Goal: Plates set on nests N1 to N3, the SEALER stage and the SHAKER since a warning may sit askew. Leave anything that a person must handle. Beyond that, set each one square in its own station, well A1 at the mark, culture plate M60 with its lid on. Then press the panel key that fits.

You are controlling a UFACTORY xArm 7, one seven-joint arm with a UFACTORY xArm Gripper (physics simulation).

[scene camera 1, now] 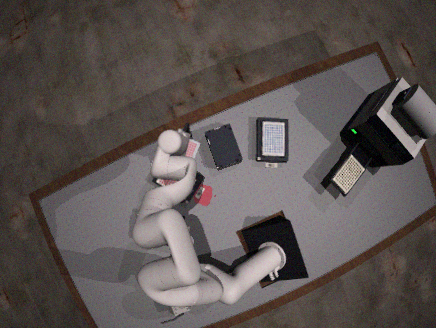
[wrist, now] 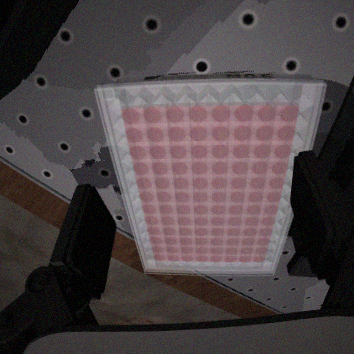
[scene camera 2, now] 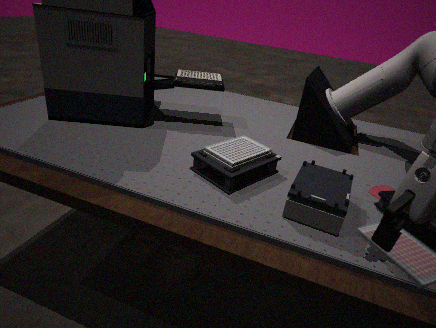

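Observation:
My gripper (scene camera 2: 395,238), which also appears in the wrist view (wrist: 194,191), holds nothing, and it is open. A sealer (scene camera 2: 128,70) is in the scene too.

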